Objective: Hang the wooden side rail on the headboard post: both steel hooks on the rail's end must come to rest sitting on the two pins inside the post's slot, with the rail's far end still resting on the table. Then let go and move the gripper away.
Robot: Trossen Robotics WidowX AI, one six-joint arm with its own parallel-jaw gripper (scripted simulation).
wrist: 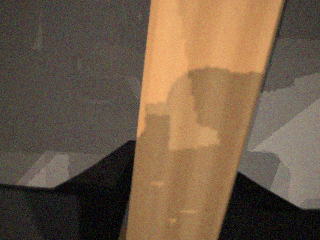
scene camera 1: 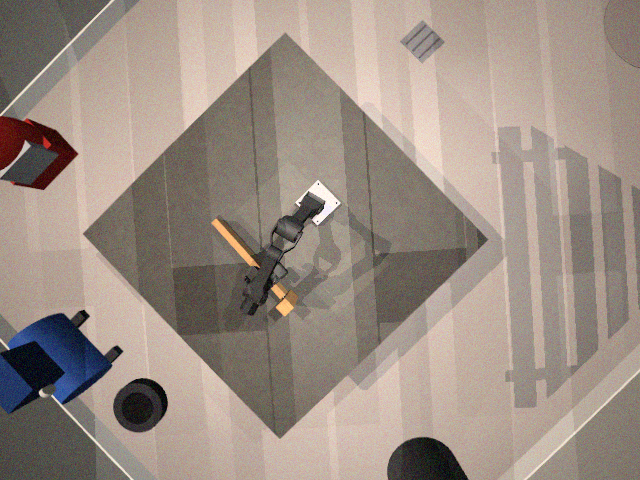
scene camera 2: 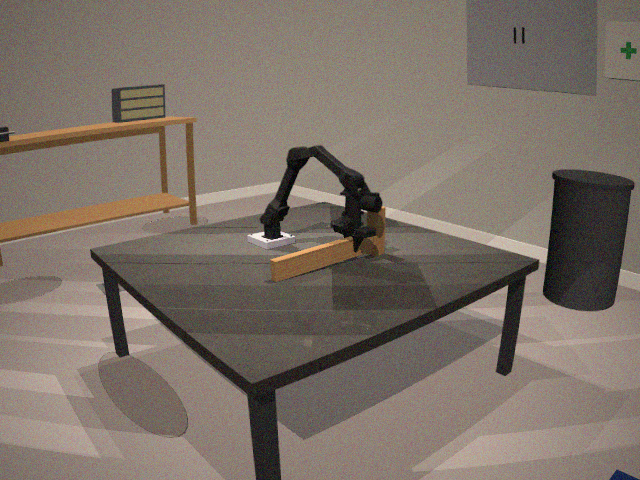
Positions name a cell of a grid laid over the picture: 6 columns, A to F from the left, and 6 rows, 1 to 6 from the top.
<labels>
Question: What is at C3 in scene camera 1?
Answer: A wooden side rail.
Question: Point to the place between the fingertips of my gripper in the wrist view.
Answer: D4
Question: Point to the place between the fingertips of my gripper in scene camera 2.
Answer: D4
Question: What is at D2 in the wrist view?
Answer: A wooden side rail.
</labels>
